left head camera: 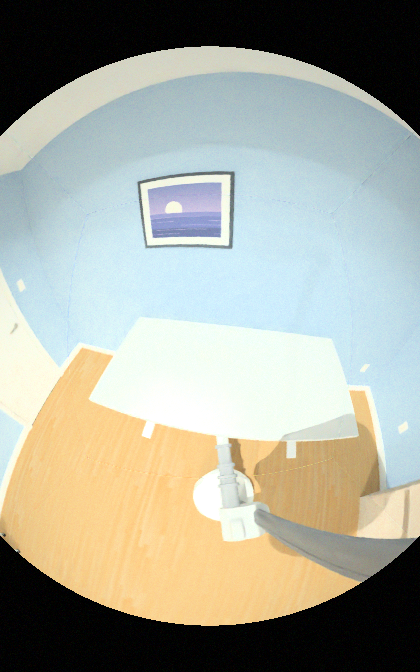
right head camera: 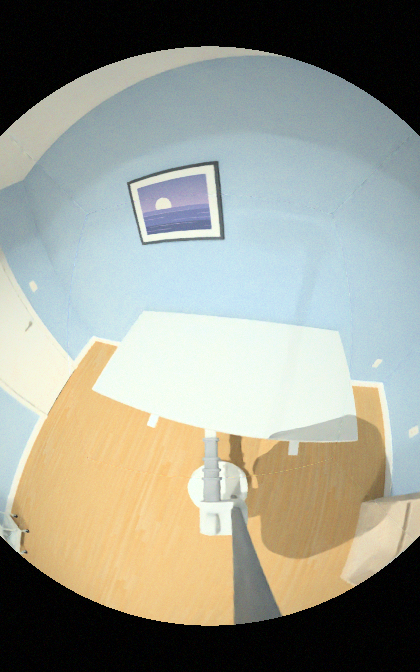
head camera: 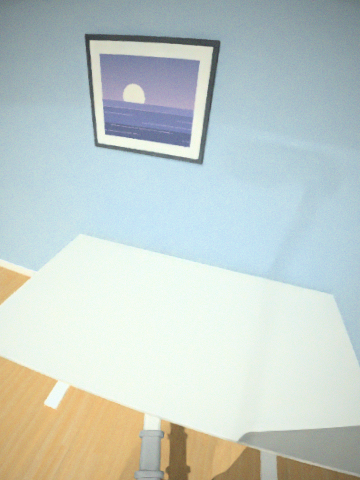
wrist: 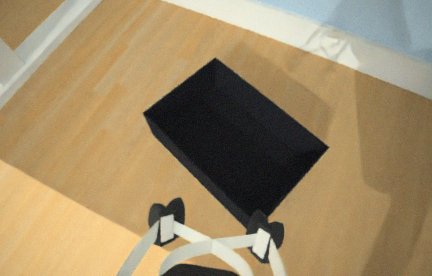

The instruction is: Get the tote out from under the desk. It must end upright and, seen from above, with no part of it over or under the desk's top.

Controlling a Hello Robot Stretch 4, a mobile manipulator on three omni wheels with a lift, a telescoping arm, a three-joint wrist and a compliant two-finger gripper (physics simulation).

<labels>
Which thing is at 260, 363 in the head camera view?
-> A white desk.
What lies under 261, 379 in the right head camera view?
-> A white desk.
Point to a black tote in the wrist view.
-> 246, 151
</labels>
